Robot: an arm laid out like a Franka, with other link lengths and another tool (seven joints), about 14 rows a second.
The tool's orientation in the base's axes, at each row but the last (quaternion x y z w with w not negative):
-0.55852, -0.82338, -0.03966, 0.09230
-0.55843, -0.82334, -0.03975, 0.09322
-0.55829, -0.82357, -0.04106, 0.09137
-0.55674, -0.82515, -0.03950, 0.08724
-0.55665, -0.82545, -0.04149, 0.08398
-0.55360, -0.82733, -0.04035, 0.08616
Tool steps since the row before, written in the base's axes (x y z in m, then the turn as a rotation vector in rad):
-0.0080, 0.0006, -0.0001, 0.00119, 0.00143, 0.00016
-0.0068, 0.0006, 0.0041, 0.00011, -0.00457, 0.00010
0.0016, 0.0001, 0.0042, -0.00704, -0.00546, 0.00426
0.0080, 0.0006, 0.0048, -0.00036, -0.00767, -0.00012
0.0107, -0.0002, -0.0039, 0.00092, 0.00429, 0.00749
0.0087, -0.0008, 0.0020, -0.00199, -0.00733, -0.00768
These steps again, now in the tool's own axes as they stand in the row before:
0.0034, -0.0072, 0.0011, 0.00091, 0.00163, -0.00004
0.0038, -0.0062, -0.0032, -0.00419, -0.00161, -0.00088
0.0003, 0.0014, -0.0043, -0.00161, -0.00871, -0.00436
-0.0015, 0.0075, -0.0054, -0.00689, -0.00322, -0.00109
-0.0048, 0.0099, 0.0028, 0.00496, 0.00228, -0.00675
-0.0036, 0.0077, -0.0029, -0.00736, -0.00443, 0.00655

